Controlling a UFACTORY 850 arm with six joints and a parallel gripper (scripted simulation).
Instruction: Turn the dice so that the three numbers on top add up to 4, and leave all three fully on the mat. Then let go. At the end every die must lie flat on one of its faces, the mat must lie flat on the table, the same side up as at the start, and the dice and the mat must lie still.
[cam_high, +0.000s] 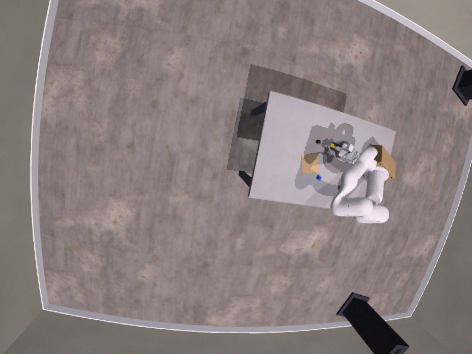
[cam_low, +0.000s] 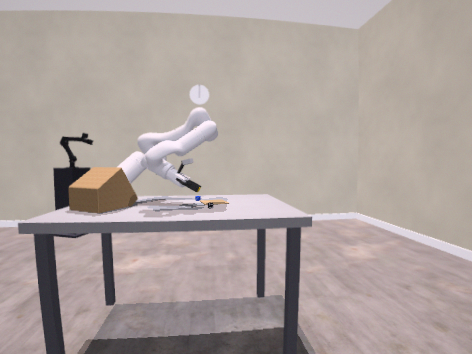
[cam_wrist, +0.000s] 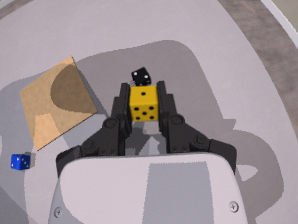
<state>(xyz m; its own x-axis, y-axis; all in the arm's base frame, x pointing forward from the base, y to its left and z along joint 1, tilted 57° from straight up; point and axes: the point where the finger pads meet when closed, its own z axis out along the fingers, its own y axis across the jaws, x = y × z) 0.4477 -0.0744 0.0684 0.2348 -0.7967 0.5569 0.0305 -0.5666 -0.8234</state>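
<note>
Right now my hand is 9 cm above the black die, 8 cm short of it and 1 cm to the right of it. The rest, counted from my hand: yellow die (1 cm below, 1 cm ahead); then tan mat (18 cm to the left, 10 cm below, 5 cm ahead); then blue die (23 cm to the left, 9 cm below, 7 cm behind).
</note>
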